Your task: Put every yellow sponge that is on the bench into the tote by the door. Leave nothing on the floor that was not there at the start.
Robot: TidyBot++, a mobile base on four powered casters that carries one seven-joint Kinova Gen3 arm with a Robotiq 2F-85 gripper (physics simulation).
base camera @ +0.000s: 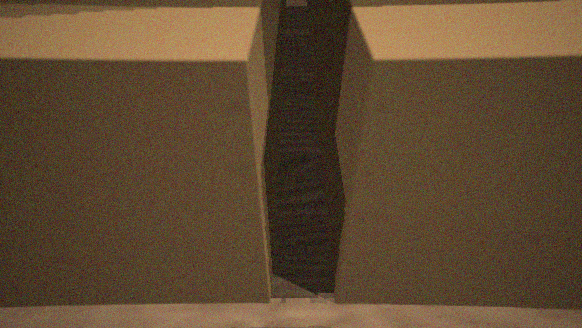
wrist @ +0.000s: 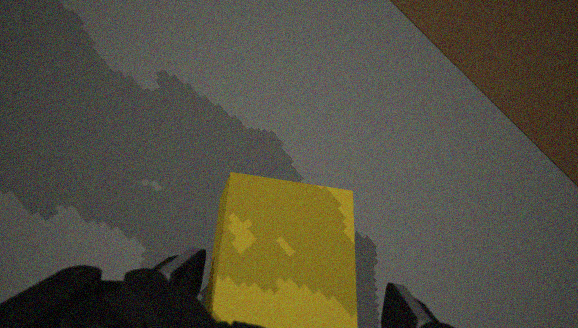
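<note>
A yellow sponge [wrist: 287, 250] lies on the grey bench top [wrist: 350, 90] in the lower middle of the wrist view, partly in shadow. My gripper [wrist: 292, 286] is open, with one dark finger to the left of the sponge and the other to the right. A strip of bench top shows between the sponge and the right finger; the left finger is close to the sponge's left side. The near end of the sponge is cut off by the lower edge of the view. The tote and the door do not show in either view.
The bench's straight edge runs diagonally at the upper right of the wrist view, with a brown surface [wrist: 525, 60] beyond it. In the base camera view two large box-like blocks [base camera: 125, 175] [base camera: 465, 175] stand left and right of a dark narrow gap, with pale floor [base camera: 150, 317] in front.
</note>
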